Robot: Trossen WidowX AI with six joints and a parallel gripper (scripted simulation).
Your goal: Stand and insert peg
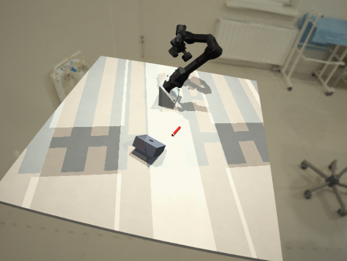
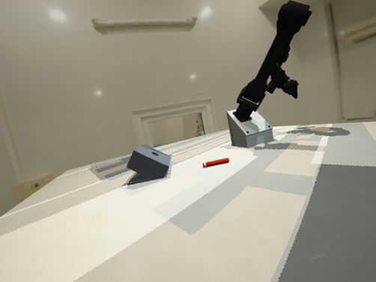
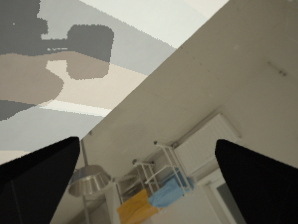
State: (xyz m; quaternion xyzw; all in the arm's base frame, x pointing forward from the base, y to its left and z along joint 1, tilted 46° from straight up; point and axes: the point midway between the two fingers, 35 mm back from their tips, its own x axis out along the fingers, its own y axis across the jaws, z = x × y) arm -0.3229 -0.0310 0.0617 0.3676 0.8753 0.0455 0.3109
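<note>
Right now the red peg is 600 mm ahead of my gripper tip, 160 mm below it and 90 mm to the left of it. From my gripper tip the other things lie so: dark sloped panel (760 mm ahead, 130 mm below, 10 mm to the right).
</note>
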